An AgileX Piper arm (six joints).
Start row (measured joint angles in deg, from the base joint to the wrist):
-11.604 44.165 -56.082 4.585 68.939 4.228
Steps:
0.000 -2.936 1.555 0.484 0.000 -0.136
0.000 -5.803 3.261 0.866 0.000 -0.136
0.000 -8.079 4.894 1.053 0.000 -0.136
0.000 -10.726 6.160 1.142 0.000 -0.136
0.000 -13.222 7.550 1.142 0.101 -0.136
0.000 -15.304 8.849 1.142 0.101 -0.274
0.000 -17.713 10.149 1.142 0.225 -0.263
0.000 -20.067 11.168 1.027 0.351 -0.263
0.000 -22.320 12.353 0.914 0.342 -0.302
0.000 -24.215 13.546 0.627 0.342 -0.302
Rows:
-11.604 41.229 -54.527 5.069 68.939 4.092
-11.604 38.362 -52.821 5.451 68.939 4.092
-11.604 36.086 -51.188 5.638 68.939 4.092
-11.604 33.439 -49.922 5.727 68.939 4.092
-11.604 30.943 -48.532 5.727 69.040 4.092
-11.604 28.861 -47.233 5.727 69.040 3.954
-11.604 26.452 -45.933 5.727 69.164 3.965
-11.604 24.098 -44.914 5.612 69.290 3.965
-11.604 21.845 -43.729 5.499 69.281 3.926
-11.604 19.950 -42.536 5.212 69.281 3.926

